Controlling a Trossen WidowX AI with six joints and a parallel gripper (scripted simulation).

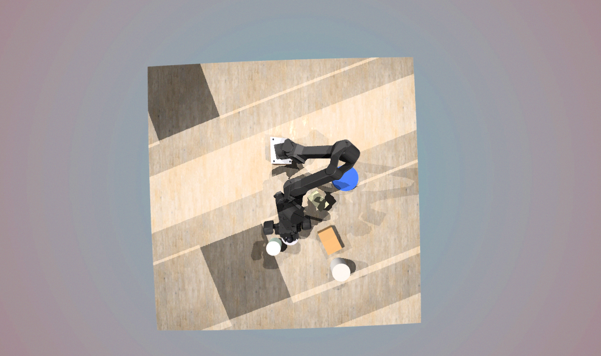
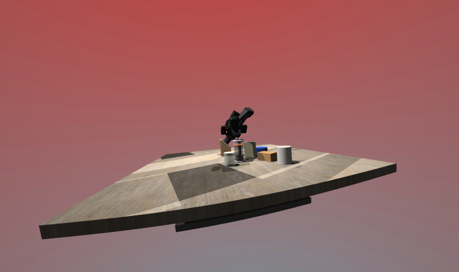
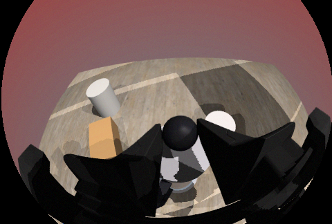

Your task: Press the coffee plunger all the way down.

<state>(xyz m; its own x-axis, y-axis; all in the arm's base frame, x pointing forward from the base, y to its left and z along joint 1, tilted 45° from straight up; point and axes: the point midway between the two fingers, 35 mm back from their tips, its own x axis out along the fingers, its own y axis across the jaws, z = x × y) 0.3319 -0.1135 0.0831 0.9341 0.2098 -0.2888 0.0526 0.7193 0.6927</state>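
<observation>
My gripper tip is 90 mm above the coffee press, 30 mm past it and 10 mm to the right of it. Round my gripper tip: pale cup (140 mm below, 90 mm to the right, 40 mm ahead); cream box (150 mm to the left, 130 mm behind, 120 mm below); orange box (170 mm to the left, 150 mm below, 60 mm ahead).
</observation>
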